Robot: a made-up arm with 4 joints.
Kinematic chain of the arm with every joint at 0, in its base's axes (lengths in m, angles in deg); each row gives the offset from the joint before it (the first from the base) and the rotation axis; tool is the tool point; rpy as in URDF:
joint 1: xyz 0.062 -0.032 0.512 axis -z
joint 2: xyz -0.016 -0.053 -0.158 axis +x
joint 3: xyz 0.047 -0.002 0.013 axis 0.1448 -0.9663 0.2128
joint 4: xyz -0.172 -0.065 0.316 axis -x
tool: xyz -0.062 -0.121 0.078 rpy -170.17 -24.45 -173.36
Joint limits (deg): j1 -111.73..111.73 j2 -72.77..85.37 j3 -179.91..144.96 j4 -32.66..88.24
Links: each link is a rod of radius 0.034 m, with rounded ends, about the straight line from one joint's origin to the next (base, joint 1, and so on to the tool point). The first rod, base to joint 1, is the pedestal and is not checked.
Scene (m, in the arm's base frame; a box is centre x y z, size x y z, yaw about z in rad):
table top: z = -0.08
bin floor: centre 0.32 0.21 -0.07 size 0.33 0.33 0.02 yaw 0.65
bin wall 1: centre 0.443 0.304 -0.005 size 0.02 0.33 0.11 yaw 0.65
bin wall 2: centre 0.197 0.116 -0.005 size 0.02 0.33 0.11 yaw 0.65
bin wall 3: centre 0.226 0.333 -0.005 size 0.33 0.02 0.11 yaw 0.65
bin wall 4: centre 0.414 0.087 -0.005 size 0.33 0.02 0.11 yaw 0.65
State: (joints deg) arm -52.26 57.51 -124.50 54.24
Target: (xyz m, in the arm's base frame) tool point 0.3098 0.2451 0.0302
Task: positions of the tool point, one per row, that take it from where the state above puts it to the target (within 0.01 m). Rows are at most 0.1 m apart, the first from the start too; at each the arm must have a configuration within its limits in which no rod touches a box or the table.
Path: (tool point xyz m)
1: 0.4308 0.3465 0.2289
2: 0.3961 0.3269 0.1597
3: 0.3565 0.2920 0.0914
4: 0.3098 0.2451 0.0302

